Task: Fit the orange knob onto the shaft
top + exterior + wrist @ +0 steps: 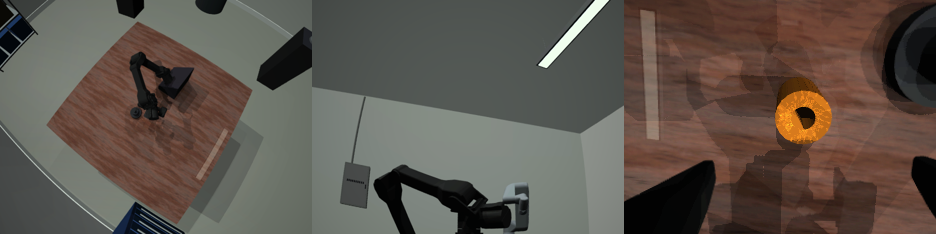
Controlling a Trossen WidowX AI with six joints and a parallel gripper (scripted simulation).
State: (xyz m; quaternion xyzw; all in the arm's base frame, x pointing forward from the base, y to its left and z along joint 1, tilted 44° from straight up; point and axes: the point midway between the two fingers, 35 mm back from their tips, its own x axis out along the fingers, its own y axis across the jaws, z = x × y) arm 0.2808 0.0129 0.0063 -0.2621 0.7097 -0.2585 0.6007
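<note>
Now: the orange knob 90 mm below my gripper tip. The rest, counted from my gripper tip: round pedestal 120 mm to the right, 90 mm below, 40 mm ahead.
</note>
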